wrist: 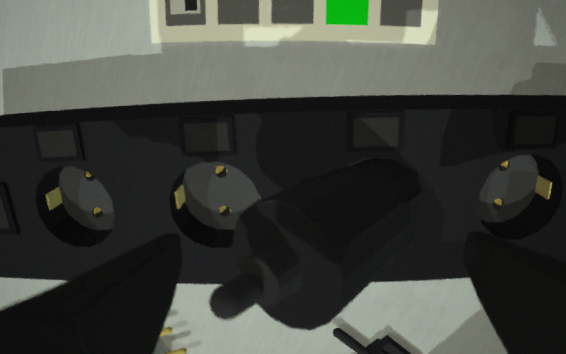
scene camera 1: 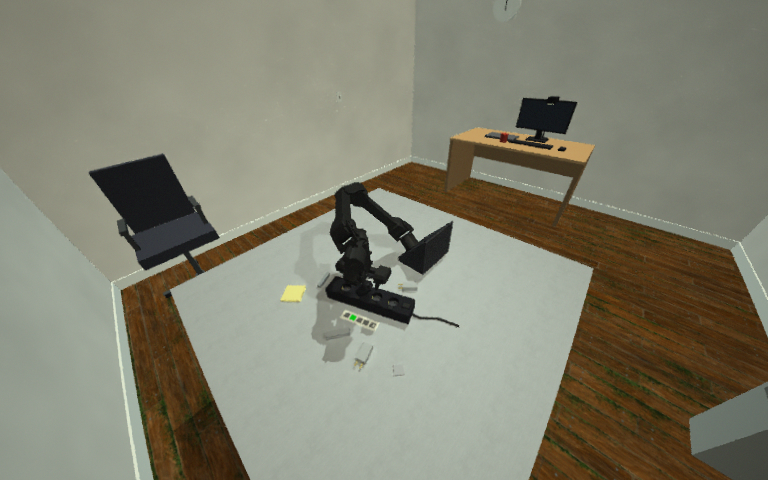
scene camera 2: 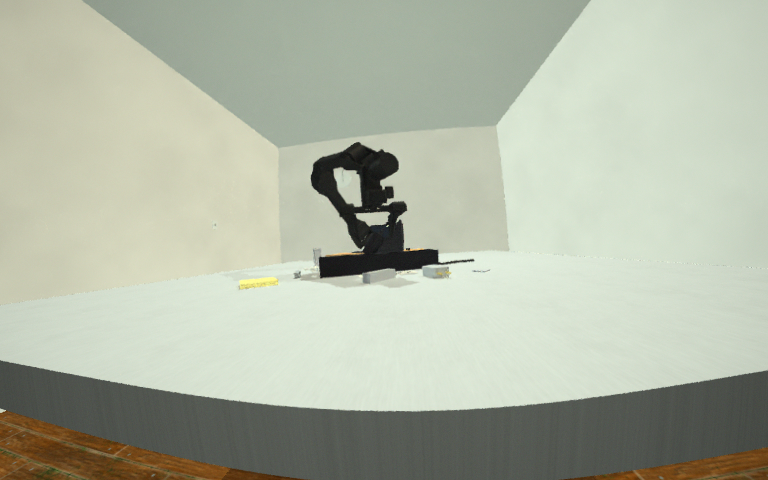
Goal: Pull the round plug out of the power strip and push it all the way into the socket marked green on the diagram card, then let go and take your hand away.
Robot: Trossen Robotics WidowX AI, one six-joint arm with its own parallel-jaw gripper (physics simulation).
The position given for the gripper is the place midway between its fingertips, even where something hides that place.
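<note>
The gripper (scene camera 2: 375,239), (wrist: 325,248), (scene camera 1: 365,286) is visible. Also present: a black round plug (wrist: 303,254), and a black power strip (scene camera 2: 332,266), (wrist: 153,166).
</note>
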